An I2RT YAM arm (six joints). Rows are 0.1 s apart.
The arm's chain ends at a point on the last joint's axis. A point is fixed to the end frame.
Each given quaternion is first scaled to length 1.
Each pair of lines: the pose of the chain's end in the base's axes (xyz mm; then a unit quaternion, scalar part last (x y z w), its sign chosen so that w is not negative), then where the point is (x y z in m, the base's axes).
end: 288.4, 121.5, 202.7, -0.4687, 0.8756, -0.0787, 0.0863
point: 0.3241 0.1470 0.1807
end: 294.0, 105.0, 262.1, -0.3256, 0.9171, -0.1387, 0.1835
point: 0.3395 0.1190 0.2504
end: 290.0, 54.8, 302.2, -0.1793, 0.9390, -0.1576, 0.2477
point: 0.3389 0.0563 0.2988
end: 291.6, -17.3, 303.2, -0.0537, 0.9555, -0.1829, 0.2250
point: 0.3392 -0.0285 0.2996
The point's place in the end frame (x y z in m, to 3 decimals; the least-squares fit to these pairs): -0.039 -0.010 0.028
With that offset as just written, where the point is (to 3 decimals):
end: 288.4, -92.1, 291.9, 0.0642, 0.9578, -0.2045, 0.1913
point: 0.332 -0.115 0.287
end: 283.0, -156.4, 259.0, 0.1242, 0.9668, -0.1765, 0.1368
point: 0.323 -0.183 0.249
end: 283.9, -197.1, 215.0, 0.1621, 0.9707, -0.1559, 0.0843
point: 0.320 -0.227 0.200
